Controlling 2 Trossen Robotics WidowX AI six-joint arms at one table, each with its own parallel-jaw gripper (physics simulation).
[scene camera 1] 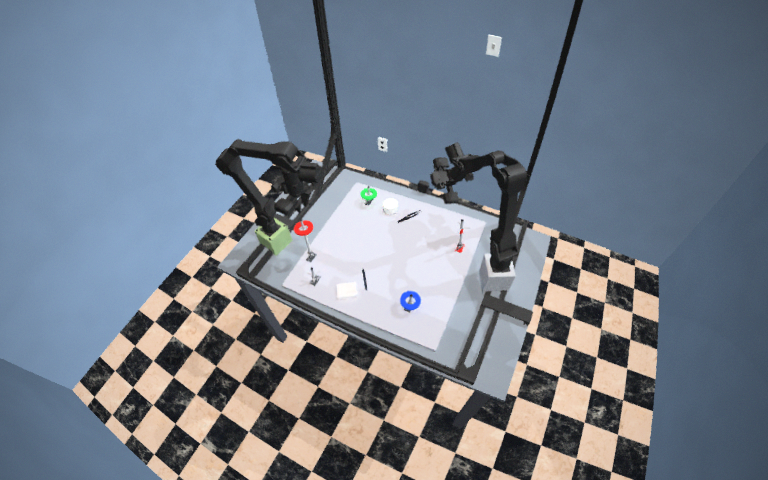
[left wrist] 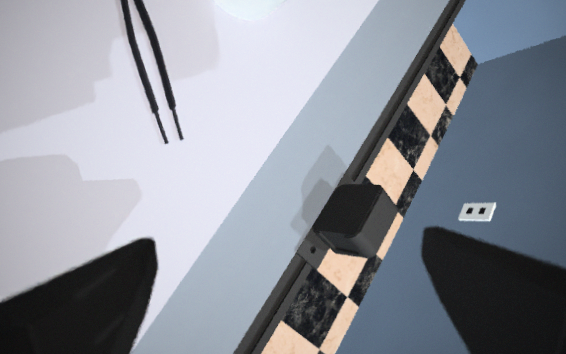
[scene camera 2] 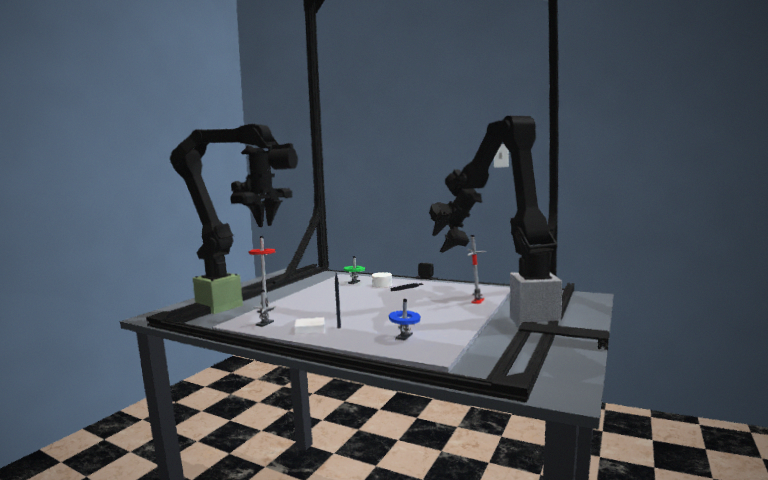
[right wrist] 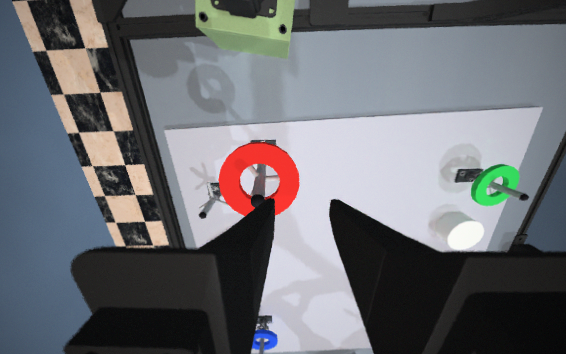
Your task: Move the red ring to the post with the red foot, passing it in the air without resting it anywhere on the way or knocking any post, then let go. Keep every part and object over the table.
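Places are measured from the left arm's base along level axes (x ahead, y right, z down), in metres.
Where they show: left gripper, between the fingertips: (scene camera 1: 434,187) (left wrist: 291,247) (scene camera 2: 437,243); right gripper, between the fingertips: (scene camera 1: 302,209) (scene camera 2: 265,226) (right wrist: 302,206); left arm's base, origin of its link: (scene camera 1: 499,264) (scene camera 2: 535,276); right arm's base, origin of its link: (scene camera 1: 270,228) (scene camera 2: 216,276).
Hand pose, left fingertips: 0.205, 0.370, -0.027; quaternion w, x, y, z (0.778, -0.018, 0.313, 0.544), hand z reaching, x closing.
Observation:
Things, the pixels of their top centre, and the offset from my left fingertips, as dx, dy, dz. "spot": a spot on its surface instead.
- red ring, centre of its top: (right wrist: 259,184) (scene camera 2: 261,249) (scene camera 1: 303,226) +0.501, -0.230, -0.040
- tall grey post, a spot on its surface: (scene camera 2: 263,277) (scene camera 1: 307,242) spot: +0.500, -0.240, +0.037
- post with the red foot, a spot on its surface: (scene camera 2: 478,301) (scene camera 1: 460,250) spot: -0.091, -0.231, +0.127
- shorter post, a spot on its surface: (scene camera 1: 312,274) spot: +0.473, -0.359, +0.080
- green ring, centre of its top: (right wrist: 498,187) (scene camera 2: 354,266) (scene camera 1: 368,192) +0.276, +0.059, +0.079
- white cup, centre of its top: (right wrist: 465,235) (scene camera 2: 381,274) (scene camera 1: 390,203) +0.182, +0.008, +0.097
- tweezers, centre of its top: (left wrist: 143,42) (scene camera 2: 407,285) (scene camera 1: 409,215) +0.101, -0.042, +0.122
- blue ring, centre of its top: (scene camera 2: 404,314) (right wrist: 262,343) (scene camera 1: 410,299) +0.118, -0.470, +0.080
- black rod, centre of its top: (scene camera 2: 336,271) +0.277, -0.394, -0.008
- white block, centre of its top: (scene camera 2: 309,321) (scene camera 1: 347,289) +0.346, -0.405, +0.112
The red ring (scene camera 1: 297,230) (scene camera 2: 254,252) (right wrist: 230,185) sits high around a tall grey post (scene camera 1: 307,246) (scene camera 2: 263,277) with a dark foot, at the left in both scene views. The post with the red foot (scene camera 1: 459,248) (scene camera 2: 478,301) stands at the right, bare of rings, with a red band partway up. My right gripper (scene camera 1: 293,210) (scene camera 2: 265,224) (right wrist: 302,206) is partly open and empty, pointing down above the red ring; in its wrist view one fingertip overlaps the ring's edge. My left gripper (scene camera 1: 441,189) (scene camera 2: 440,241) (left wrist: 291,247) is wide open and empty, left of the red-footed post.
A shorter post (scene camera 1: 312,274) stands near the red ring's post. A green ring (scene camera 1: 363,195) (scene camera 2: 348,269) and white cup (scene camera 1: 390,206) (scene camera 2: 381,280) are at the back, near tweezers (scene camera 1: 408,216) (left wrist: 140,60). A blue ring (scene camera 1: 403,301) (scene camera 2: 396,321), black rod (scene camera 2: 338,300) and white block (scene camera 2: 309,324) are in front.

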